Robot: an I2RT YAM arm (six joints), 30 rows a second.
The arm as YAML. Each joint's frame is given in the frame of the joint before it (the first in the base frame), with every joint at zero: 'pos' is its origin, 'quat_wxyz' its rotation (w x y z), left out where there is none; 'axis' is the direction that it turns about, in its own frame. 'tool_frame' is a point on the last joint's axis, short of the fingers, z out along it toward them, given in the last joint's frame.
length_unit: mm
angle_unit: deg
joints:
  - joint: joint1
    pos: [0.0, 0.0, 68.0]
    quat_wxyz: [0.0, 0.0, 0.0, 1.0]
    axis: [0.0, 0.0, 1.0]
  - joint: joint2
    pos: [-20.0, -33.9, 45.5]
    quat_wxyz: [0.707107, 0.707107, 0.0, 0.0]
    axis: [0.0, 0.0, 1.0]
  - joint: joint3
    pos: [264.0, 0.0, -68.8]
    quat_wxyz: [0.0, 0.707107, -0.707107, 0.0]
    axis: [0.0, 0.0, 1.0]
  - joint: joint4
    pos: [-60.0, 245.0, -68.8]
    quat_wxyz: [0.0, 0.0, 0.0, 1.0]
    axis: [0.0, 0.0, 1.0]
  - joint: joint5
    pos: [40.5, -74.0, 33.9]
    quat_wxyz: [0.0, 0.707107, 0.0, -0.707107]
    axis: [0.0, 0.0, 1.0]
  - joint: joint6
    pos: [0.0, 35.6, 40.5]
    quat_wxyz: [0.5, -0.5, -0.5, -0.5]
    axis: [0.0, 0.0, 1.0]
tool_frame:
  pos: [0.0, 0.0, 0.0]
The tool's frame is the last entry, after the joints.
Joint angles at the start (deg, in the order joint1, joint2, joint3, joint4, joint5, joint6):
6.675 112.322 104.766 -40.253 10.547 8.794
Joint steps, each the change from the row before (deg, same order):
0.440 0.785 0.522 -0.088 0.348 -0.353
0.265 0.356 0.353 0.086 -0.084 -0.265
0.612 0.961 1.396 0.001 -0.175 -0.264
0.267 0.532 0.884 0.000 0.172 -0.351
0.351 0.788 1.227 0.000 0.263 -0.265
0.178 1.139 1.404 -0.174 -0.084 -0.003
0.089 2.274 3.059 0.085 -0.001 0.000
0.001 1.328 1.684 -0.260 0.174 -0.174
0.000 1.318 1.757 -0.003 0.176 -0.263
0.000 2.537 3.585 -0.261 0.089 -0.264
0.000 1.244 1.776 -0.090 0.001 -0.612
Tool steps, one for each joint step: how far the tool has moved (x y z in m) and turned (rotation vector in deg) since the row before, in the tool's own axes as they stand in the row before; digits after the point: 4 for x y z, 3 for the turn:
0.0004 0.0039 0.0035 0.095 0.273 -0.739
-0.0005 0.0025 0.0011 -0.275 -0.080 -0.443
-0.0030 0.0058 0.0016 -0.652 -0.426 -0.629
-0.0022 0.0025 0.0006 -0.060 -0.378 -0.479
-0.0029 0.0034 0.0013 -0.038 -0.479 -0.434
-0.0024 0.0026 0.0036 -0.219 -0.087 -0.113
-0.0067 0.0030 0.0068 -0.172 -0.851 0.103
-0.0027 0.0011 0.0045 0.160 -0.115 -0.156
-0.0034 0.0011 0.0042 0.123 -0.446 -0.178
-0.0064 0.0022 0.0075 -0.002 -0.777 -0.109
-0.0030 0.0011 0.0037 -0.046 -0.431 -0.524

